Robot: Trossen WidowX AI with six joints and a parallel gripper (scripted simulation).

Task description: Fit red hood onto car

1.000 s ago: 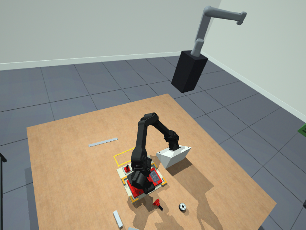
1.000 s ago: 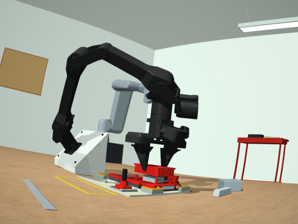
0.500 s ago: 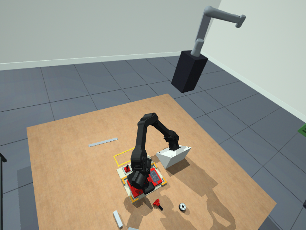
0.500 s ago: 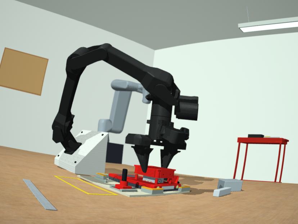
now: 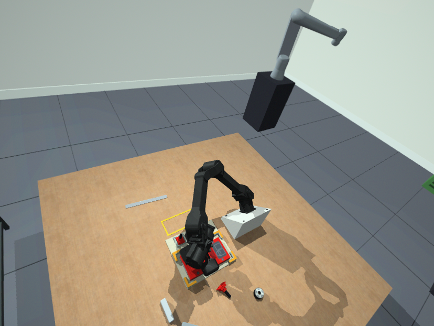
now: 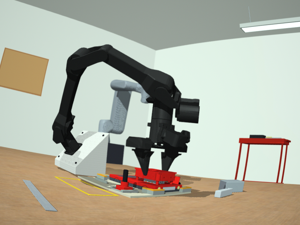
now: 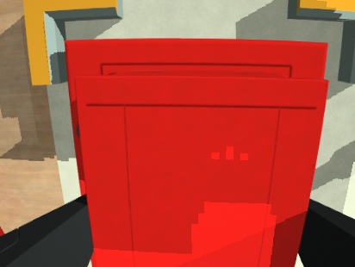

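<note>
My gripper tip is now 20 mm above the grey engine block and 10 mm to the right of it. Also, from my gripper tip: grey strip (400 mm to the right, 70 mm ahead, 50 mm below); then red hood (10 mm above); then wheel (240 mm to the left, 160 mm behind, 40 mm below).
</note>
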